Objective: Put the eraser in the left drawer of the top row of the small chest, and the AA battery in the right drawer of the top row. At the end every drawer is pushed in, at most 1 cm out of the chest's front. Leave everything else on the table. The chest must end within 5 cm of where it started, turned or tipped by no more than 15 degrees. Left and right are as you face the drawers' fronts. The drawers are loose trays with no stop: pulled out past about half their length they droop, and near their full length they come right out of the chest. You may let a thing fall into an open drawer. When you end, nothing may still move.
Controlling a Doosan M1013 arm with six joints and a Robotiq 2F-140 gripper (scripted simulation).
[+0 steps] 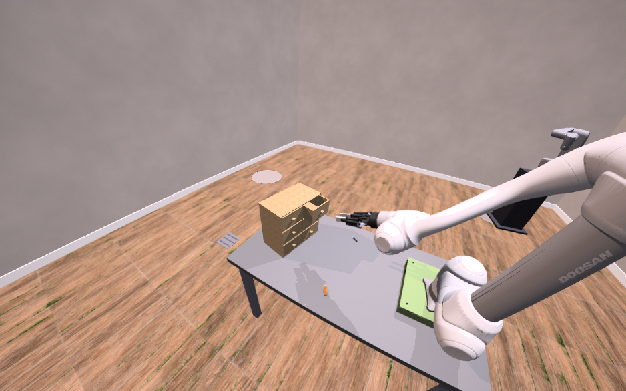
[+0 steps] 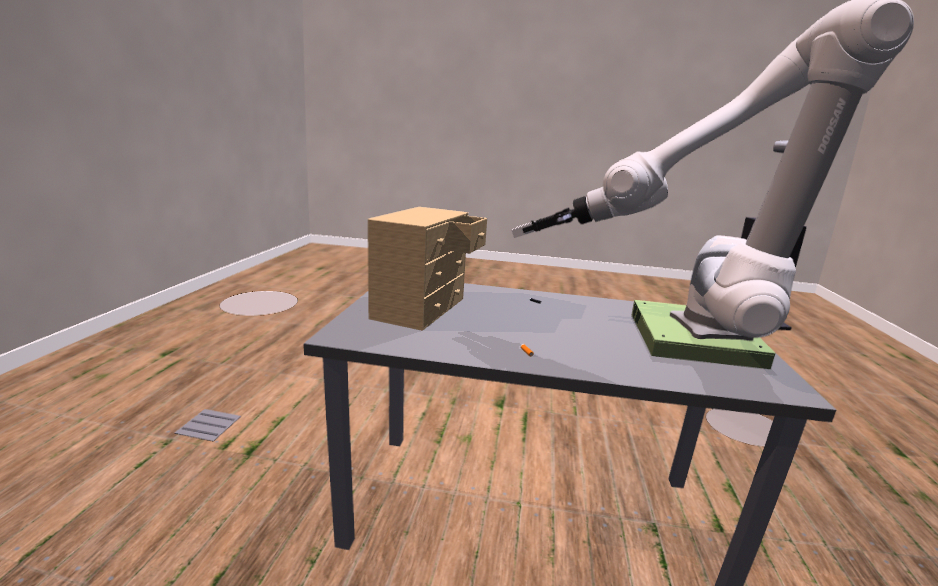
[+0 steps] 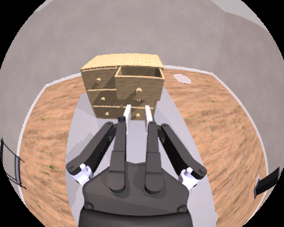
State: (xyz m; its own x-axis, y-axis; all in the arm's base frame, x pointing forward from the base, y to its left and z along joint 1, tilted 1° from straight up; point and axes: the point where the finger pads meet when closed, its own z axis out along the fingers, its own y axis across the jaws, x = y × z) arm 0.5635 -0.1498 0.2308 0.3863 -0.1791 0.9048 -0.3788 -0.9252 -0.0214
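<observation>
Right now the orange AA battery is 260 mm to the left of my hand and 280 mm below it. The rest, counted from my hand: small dark object: 90 mm behind, 160 mm to the right, 280 mm below; eraser: 340 mm ahead, 20 mm to the right, 70 mm below.
</observation>
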